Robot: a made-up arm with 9 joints.
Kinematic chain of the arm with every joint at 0, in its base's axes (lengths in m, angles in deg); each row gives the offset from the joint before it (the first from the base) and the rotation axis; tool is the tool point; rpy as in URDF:
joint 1: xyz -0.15 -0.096 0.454 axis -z
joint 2: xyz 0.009 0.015 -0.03 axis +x
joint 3: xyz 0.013 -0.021 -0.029 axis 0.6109 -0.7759 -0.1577
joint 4: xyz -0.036 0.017 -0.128 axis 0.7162 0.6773 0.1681
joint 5: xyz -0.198 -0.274 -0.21 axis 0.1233 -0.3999 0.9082
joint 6: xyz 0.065 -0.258 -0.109 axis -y
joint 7: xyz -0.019 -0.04 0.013 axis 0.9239 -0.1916 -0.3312
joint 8: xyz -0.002 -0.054 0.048 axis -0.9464 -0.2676 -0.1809
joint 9: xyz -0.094 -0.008 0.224 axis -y
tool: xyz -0.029 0.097 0.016 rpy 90 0 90
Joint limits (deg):
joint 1: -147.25..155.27
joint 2: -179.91..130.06
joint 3: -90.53..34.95
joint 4: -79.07..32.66
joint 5: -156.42..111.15
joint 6: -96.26..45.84
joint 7: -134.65..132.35
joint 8: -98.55..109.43
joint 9: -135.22..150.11
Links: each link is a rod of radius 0.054 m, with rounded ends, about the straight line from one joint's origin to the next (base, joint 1, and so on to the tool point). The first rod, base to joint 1, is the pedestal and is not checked.
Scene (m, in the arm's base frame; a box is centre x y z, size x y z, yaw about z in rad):
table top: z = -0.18
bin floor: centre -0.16 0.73 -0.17 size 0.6 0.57 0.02 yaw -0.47
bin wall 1: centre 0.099 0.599 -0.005 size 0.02 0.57 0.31 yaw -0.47
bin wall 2: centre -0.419 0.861 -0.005 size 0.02 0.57 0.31 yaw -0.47
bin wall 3: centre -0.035 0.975 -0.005 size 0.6 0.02 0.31 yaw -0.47
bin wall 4: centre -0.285 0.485 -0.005 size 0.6 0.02 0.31 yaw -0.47
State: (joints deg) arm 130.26 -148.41 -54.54 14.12 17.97 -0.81 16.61 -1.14 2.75
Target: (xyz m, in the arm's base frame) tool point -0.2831 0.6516 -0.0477
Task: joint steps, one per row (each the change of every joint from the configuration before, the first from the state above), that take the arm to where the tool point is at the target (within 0.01 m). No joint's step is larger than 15 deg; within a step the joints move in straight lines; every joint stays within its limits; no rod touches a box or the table.
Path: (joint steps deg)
1: -14.03 3.37 3.49 -8.98 -12.92 5.87 -3.93 7.53 -1.24
2: -14.02 3.37 3.49 -8.98 -12.92 5.88 -3.92 7.53 -1.25
3: -14.03 3.36 3.49 -8.97 -12.92 5.87 -3.93 7.52 -1.24
4: -14.02 3.37 3.49 -8.98 -12.92 5.88 -3.93 7.53 -1.25
5: -12.56 -11.24 -4.02 10.98 3.10 4.84 8.40 -9.14 1.38
6: -12.55 -11.24 -4.01 10.98 3.09 4.84 8.40 -9.14 1.37
7: -12.56 -11.25 -4.02 10.98 3.09 4.84 8.40 -9.14 1.37
8: -12.55 -11.24 -4.01 10.98 3.09 4.84 8.40 -9.14 1.37

